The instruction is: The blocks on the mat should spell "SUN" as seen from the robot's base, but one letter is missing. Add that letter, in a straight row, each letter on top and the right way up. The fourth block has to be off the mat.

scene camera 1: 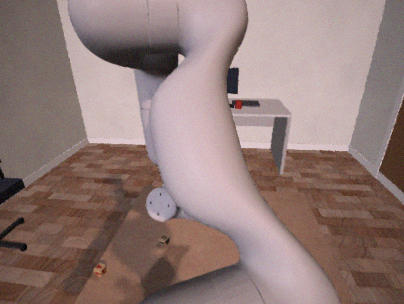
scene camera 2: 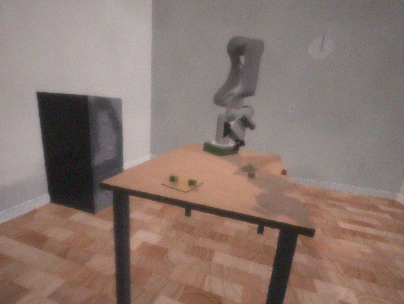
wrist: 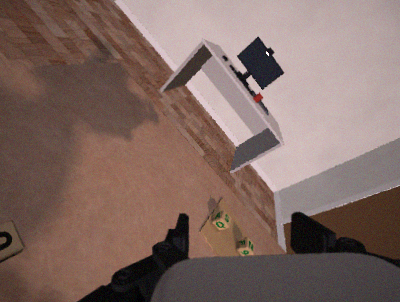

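Observation:
My gripper (wrist: 240, 230) is open, with nothing between its fingers; the arm hides it in scene camera 1. The thin mat (scene camera 2: 183, 188) (wrist: 219, 242) holds two blocks with green letters. One block (scene camera 2: 173, 178) (wrist: 220, 220) and the other block (scene camera 2: 192, 183) (wrist: 245, 246) stand apart; their top letters are too small to read surely. A block with a black letter (scene camera 1: 164, 240) (scene camera 2: 251, 175) (wrist: 11, 241) lies off the mat, cut off at the wrist view's left edge. A block with red-orange markings (scene camera 1: 100, 269) (scene camera 2: 284, 172) lies farther out, near the table's side edge.
The wooden table (scene camera 1: 200, 245) (scene camera 2: 150, 172) (wrist: 140, 185) carries the arm on a green base (scene camera 2: 214, 148). The arm's shadow falls on the table. A dark cabinet (scene camera 2: 67, 150) stands beyond the table, and a white desk (scene camera 1: 270, 107) (wrist: 225, 80) stands by the wall.

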